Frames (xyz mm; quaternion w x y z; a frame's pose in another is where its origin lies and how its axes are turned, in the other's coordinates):
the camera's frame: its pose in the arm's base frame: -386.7 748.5 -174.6 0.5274 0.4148 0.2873 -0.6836
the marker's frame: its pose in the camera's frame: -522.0 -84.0 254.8 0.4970 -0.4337 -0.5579 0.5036
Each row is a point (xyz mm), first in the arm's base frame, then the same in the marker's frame.
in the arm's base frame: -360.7 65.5 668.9
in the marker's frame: 401.5 -677.1 -157.3
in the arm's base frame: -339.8 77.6 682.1
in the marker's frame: 420.0 -665.7 -140.4
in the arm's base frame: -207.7 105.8 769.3
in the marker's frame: 552.4 -634.3 -54.7
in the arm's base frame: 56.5 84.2 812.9
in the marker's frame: 813.2 -572.7 -35.5
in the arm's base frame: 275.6 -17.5 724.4
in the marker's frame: 1028.6 -530.4 -169.6
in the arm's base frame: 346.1 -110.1 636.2
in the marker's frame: 1103.6 -536.7 -294.7
